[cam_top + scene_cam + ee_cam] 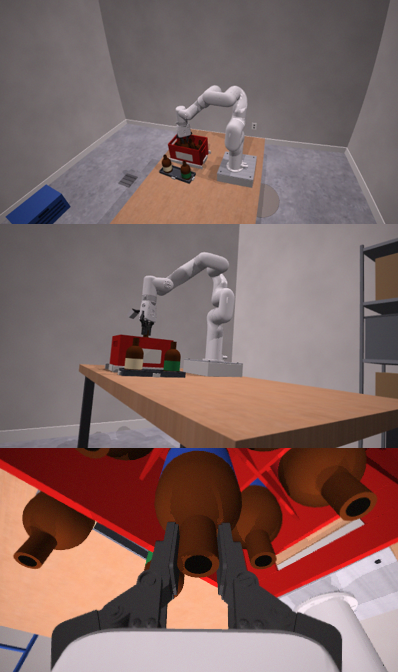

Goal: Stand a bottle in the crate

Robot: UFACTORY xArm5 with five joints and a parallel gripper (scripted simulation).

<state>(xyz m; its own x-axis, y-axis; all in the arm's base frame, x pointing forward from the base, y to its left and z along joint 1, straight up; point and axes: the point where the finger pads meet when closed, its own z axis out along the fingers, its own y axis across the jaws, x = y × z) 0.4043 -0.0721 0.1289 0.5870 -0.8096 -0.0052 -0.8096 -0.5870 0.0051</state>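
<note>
Now: the red crate 40 mm to the right of my hand and 130 mm below it. From my hand the other things lie so: dark tray: 30 mm ahead, 170 mm to the left, 200 mm below.
</note>
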